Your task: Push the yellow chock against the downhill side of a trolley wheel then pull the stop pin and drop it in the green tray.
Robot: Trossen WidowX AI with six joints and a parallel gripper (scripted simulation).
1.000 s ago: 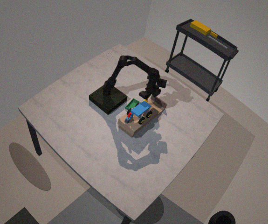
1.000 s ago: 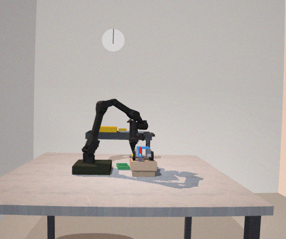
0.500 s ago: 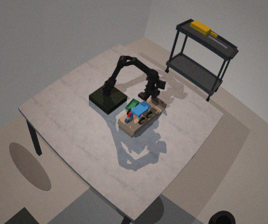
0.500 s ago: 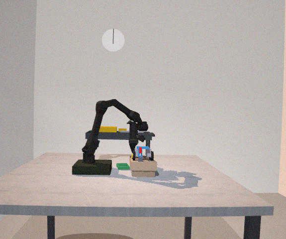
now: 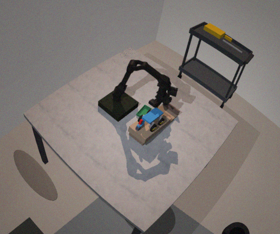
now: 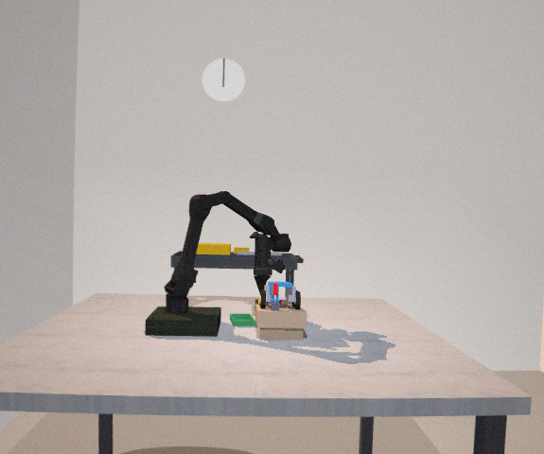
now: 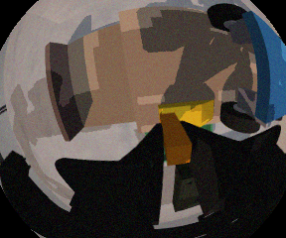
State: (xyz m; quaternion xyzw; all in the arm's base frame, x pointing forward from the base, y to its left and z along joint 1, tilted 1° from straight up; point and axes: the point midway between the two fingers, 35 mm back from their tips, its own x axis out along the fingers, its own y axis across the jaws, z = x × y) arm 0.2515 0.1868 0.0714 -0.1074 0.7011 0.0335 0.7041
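The red-headed stop pin lies 230 mm to the right of my gripper tip, 80 mm ahead of it and 40 mm above it. The rest, counted from my gripper tip: green tray (100 mm below, 60 mm behind, 50 mm to the right); then ramp (110 mm to the right, 80 mm ahead, 40 mm below); then yellow chock (20 mm to the right, 10 mm below).
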